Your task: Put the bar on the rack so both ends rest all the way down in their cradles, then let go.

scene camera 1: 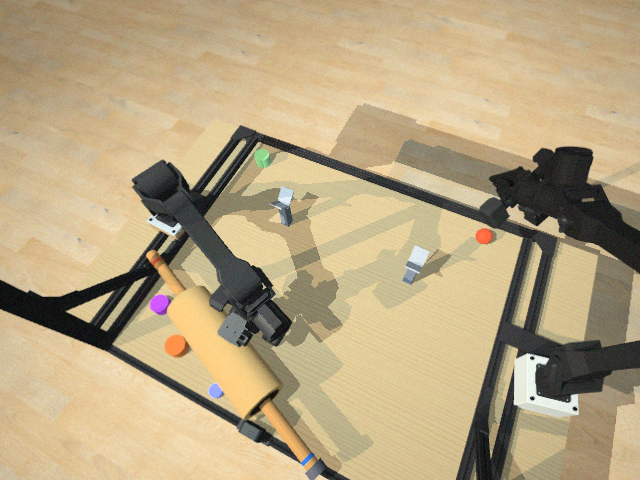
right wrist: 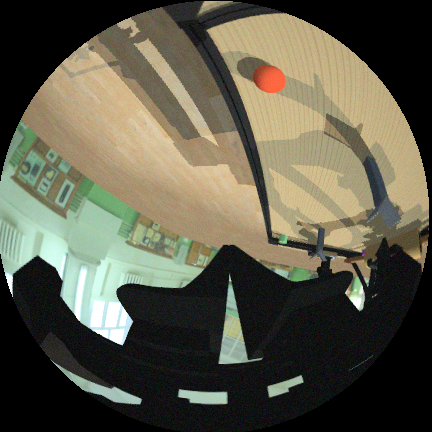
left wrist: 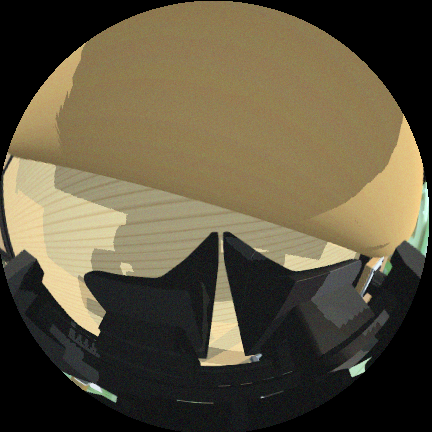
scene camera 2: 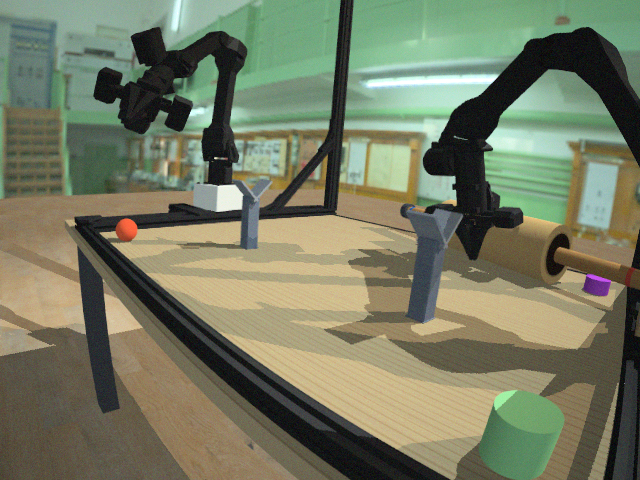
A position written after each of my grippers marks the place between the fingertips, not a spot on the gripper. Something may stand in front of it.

Observation:
My left gripper (scene camera 2: 473, 259) is shut and touches a tan rolling pin (scene camera 1: 248, 382). My right gripper (scene camera 2: 127, 121) is shut and holds nothing. Also in view: a red ball (right wrist: 268, 78). A green cylinder (scene camera 2: 522, 429) rests on the table.
The tan rolling pin shows as well in the left wrist view (left wrist: 236, 113) and in scene camera 2 (scene camera 2: 543, 250). My left gripper is seen too in scene camera 1 (scene camera 1: 250, 325) and in the left wrist view (left wrist: 219, 237). My right gripper shows as well in scene camera 1 (scene camera 1: 490, 178) and in the right wrist view (right wrist: 227, 249). The left wrist view does not show the green cylinder, which is hidden by my left gripper. The left wrist view does not show the red ball, which is hidden by my left gripper.

